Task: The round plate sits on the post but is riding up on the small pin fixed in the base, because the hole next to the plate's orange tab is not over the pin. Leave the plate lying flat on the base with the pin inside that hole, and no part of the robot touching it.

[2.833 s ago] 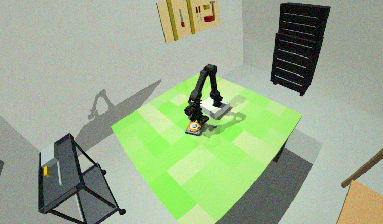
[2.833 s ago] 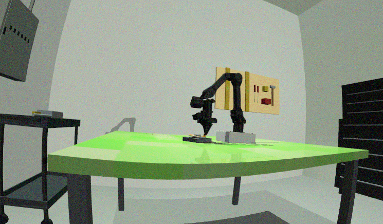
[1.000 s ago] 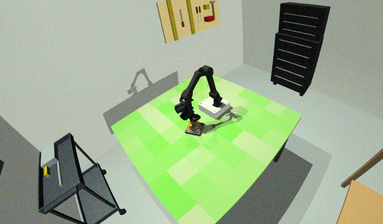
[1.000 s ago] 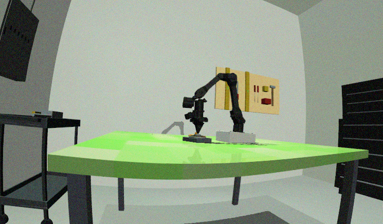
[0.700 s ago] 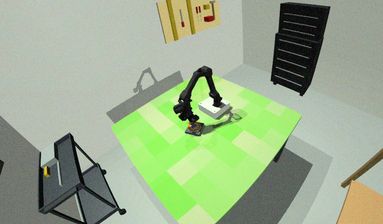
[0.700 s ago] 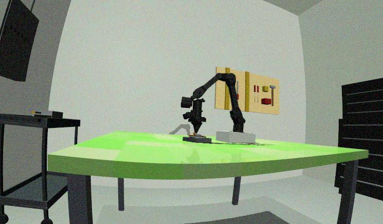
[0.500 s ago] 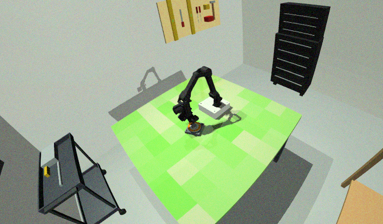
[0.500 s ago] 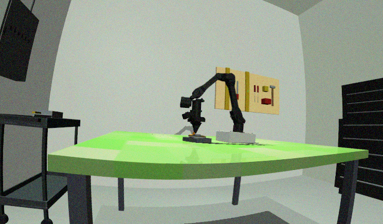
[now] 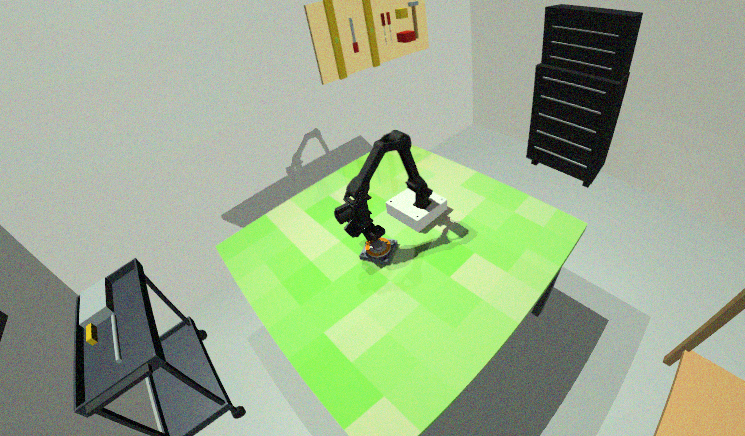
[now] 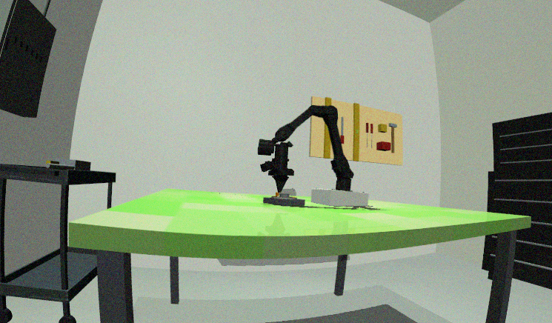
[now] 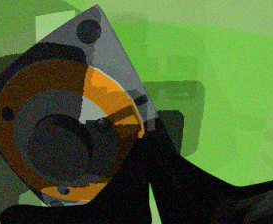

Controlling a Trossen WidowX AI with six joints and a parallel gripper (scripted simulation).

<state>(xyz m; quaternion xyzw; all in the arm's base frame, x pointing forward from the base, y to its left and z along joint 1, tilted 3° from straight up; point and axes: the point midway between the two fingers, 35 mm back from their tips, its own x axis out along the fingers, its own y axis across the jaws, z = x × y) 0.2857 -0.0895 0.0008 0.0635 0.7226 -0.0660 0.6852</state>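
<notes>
Right now my gripper tip is 5 cm to the right of the square grey base and 2 cm above it.
</notes>
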